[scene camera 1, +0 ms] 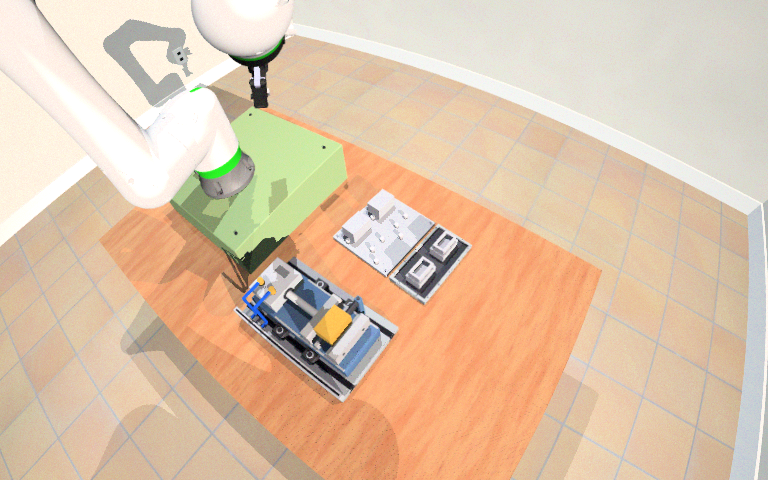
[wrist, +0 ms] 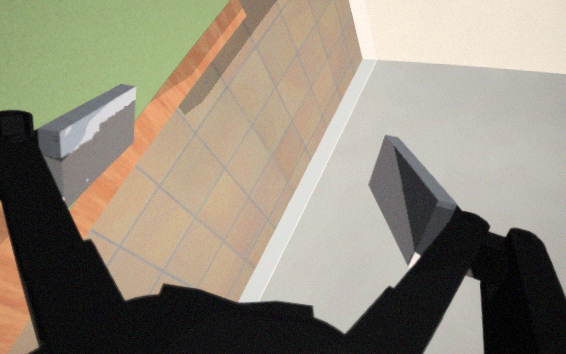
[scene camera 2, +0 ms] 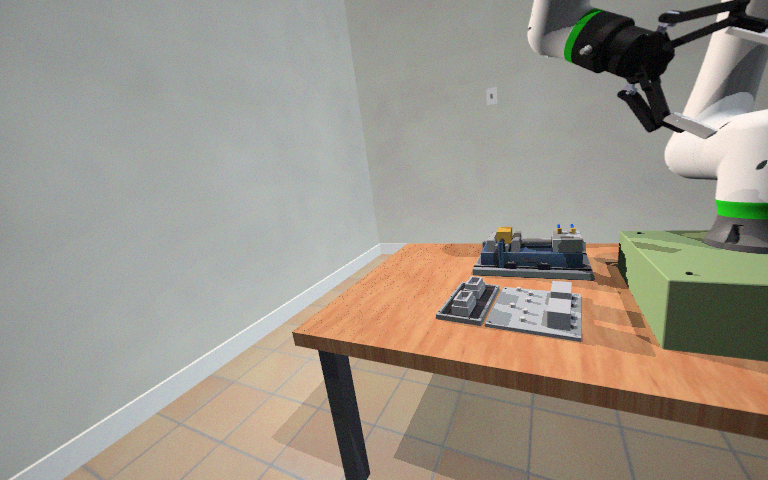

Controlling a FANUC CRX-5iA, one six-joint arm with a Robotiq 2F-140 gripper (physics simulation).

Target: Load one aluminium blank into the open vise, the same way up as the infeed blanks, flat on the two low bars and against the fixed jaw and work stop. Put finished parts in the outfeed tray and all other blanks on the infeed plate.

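Where they show: gripper, fingertip midpoint: (wrist: 258, 137) (scene camera 2: 747, 94); arm's base at its link origin: (scene camera 1: 228, 176) (scene camera 2: 758, 244).
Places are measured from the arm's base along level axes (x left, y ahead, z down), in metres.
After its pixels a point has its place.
Observation:
My gripper (scene camera 1: 259, 101) (scene camera 2: 719, 79) (wrist: 258, 137) {x 0.149, y 0.083, z -0.276 m} is open and empty, high above the green pedestal and away from the vise and trays. Two grey blanks (scene camera 1: 380, 204) {x 0.219, y 0.330, z 0.065 m} (scene camera 2: 558, 316) {x 0.261, y 0.319, z 0.074 m} stand on the infeed plate (scene camera 1: 416, 220) {x 0.260, y 0.412, z 0.101 m} (scene camera 2: 504, 322) {x 0.269, y 0.416, z 0.101 m}, along its edge nearest the pedestal. Two light grey parts with pockets (scene camera 1: 421, 281) {x 0.127, y 0.533, z 0.082 m} (scene camera 2: 463, 309) {x 0.266, y 0.503, z 0.087 m} lie in the dark outfeed tray (scene camera 1: 465, 249) {x 0.267, y 0.556, z 0.097 m} (scene camera 2: 459, 318) {x 0.286, y 0.506, z 0.099 m}. The blue vise (scene camera 1: 365, 349) {x -0.067, y 0.551, z 0.061 m} (scene camera 2: 535, 260) {x -0.034, y 0.399, z 0.070 m} holds an orange block (scene camera 1: 333, 324) {x -0.083, y 0.494, z -0.007 m} (scene camera 2: 504, 234) {x -0.052, y 0.483, z 0.001 m} between its jaws, rising above them. The low bars are hidden.
The green pedestal (scene camera 1: 294, 164) {x 0.134, y 0.121, z -0.008 m} (scene camera 2: 707, 316) {x 0.252, y 0.119, z 0.043 m} carries the arm base. Blue pipes (scene camera 1: 254, 308) {x -0.166, y 0.355, z 0.000 m} with orange fittings stand at the vise's pedestal end. Small pegs stand on the infeed plate. The wrist view shows the pedestal, table edge (wrist: 165, 100) {x 0.322, y -0.096, z 0.109 m}, floor (wrist: 210, 165) and wall (wrist: 450, 115).

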